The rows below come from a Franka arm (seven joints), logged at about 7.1 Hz.
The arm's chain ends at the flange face. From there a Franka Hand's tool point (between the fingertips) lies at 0.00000 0.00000 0.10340 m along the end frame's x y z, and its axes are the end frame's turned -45 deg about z.
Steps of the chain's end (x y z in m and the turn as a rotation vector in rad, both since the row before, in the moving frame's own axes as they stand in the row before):
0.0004 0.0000 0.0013 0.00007 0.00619 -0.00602
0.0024 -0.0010 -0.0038 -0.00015 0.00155 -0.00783
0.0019 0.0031 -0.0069 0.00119 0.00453 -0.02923
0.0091 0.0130 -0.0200 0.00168 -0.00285 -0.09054
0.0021 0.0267 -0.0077 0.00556 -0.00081 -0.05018
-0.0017 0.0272 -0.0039 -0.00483 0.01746 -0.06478
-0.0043 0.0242 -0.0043 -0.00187 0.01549 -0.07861
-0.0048 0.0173 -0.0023 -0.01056 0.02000 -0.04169
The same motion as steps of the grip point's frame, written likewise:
0.0007 0.0007 0.0013 -0.00433 0.00443 -0.00602
0.0025 0.0011 -0.0038 -0.00120 0.00099 -0.00783
-0.0004 0.0038 -0.0069 -0.00236 0.00404 -0.02923
-0.0029 0.0153 -0.0200 0.00320 -0.00083 -0.09054
-0.0171 0.0199 -0.0077 0.00450 0.00336 -0.05018
-0.0195 0.0196 -0.0039 -0.01576 0.00893 -0.06478
-0.0191 0.0153 -0.0043 -0.01228 0.00963 -0.07861
-0.0149 0.0111 -0.0023 -0.02161 0.00668 -0.04169

